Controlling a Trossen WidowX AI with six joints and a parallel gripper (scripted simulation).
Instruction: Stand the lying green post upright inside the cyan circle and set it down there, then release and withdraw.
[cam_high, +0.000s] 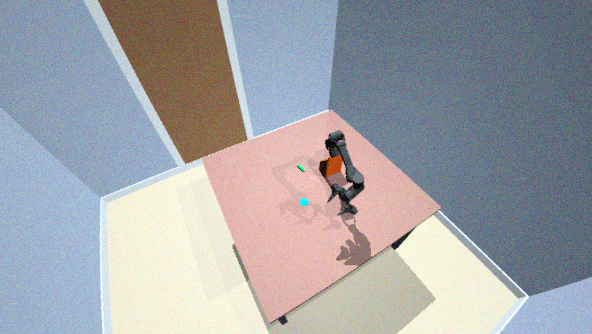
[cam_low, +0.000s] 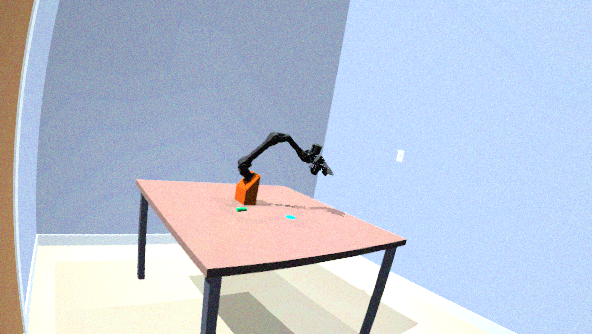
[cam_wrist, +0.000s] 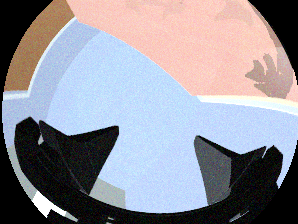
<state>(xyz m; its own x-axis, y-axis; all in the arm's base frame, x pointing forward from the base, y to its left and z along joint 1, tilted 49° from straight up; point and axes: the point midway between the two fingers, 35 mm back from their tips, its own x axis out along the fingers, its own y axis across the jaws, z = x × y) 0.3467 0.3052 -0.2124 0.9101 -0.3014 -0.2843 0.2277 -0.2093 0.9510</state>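
My gripper tip is now 17 cm past the green post, 52 cm to the left of it and 29 cm above it. The rest, counted from my gripper tip: cyan circle 2 cm behind, 27 cm to the right, 29 cm below.
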